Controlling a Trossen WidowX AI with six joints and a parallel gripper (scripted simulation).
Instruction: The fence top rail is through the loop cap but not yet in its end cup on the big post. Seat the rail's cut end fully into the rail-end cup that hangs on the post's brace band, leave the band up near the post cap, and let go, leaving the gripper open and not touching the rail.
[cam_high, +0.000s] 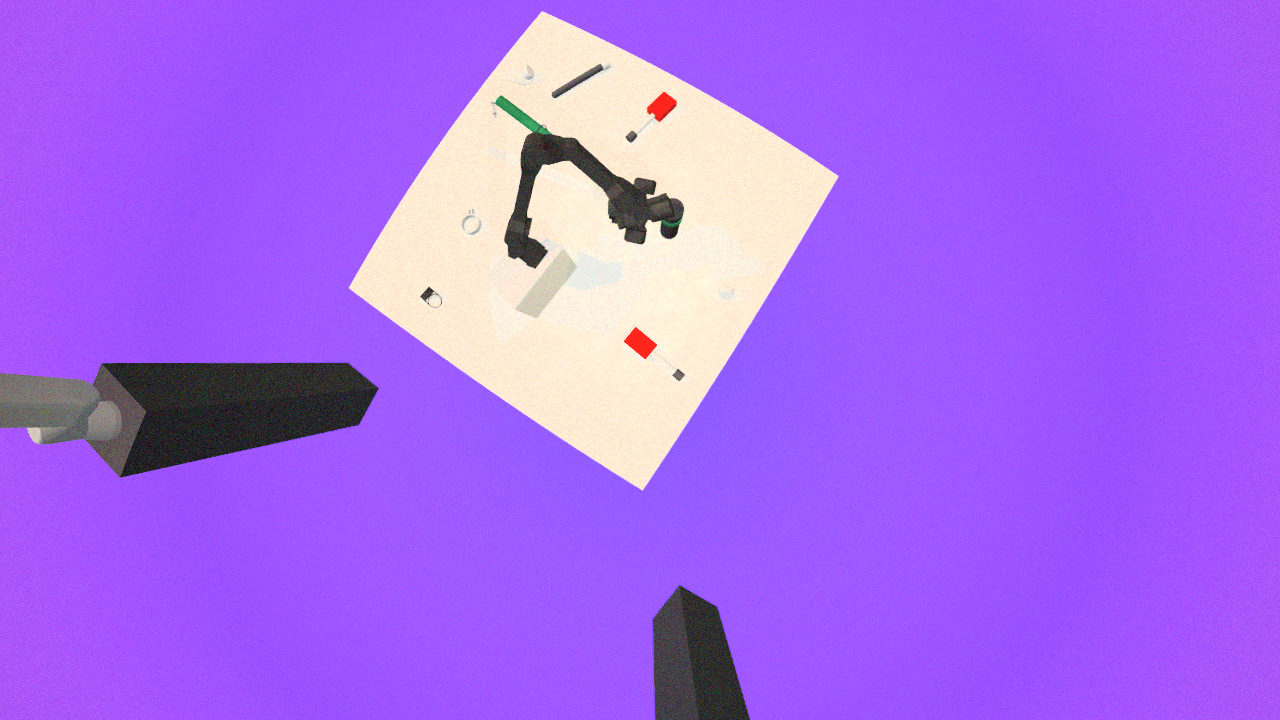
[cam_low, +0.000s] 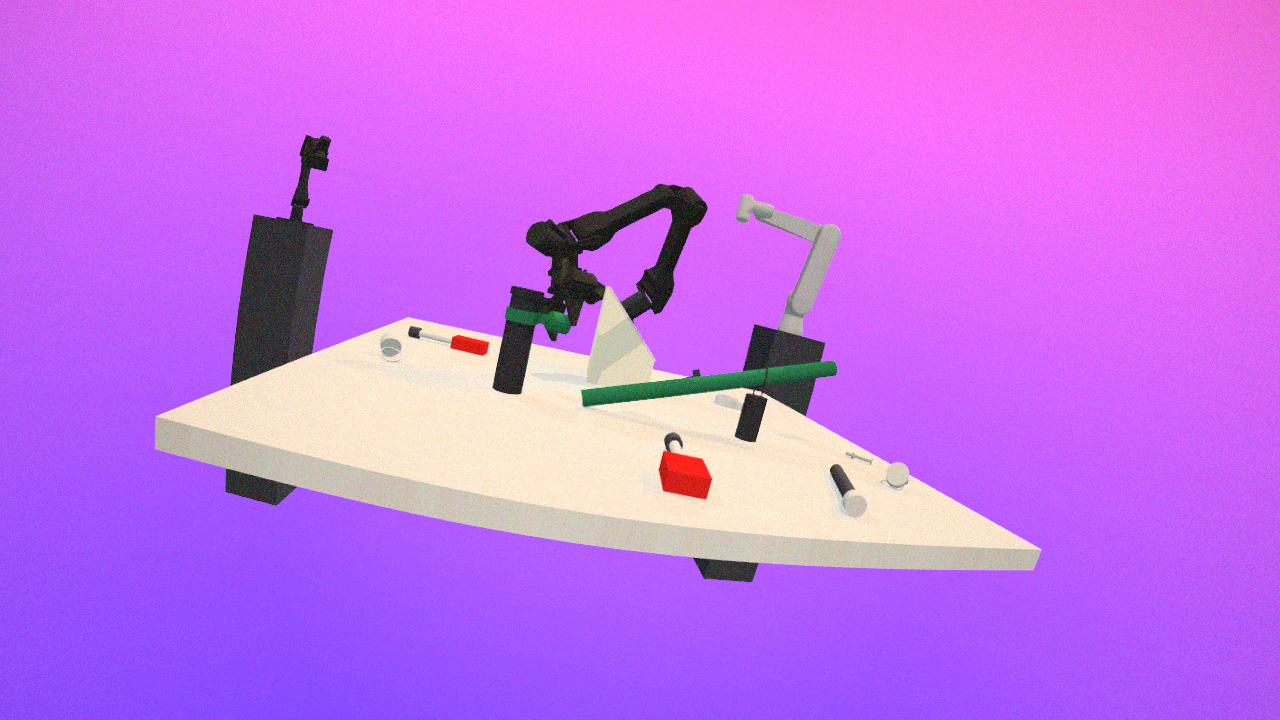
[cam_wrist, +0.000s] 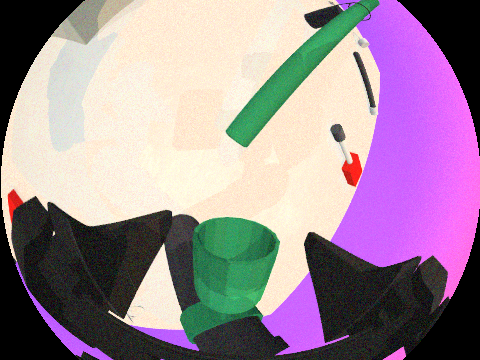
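The green rail-end cup lies 3 cm to the right of my gripper tip and 2 cm above it. Also, from my gripper tip: short dark post 42 cm to the left, 4 cm ahead, 3 cm below.
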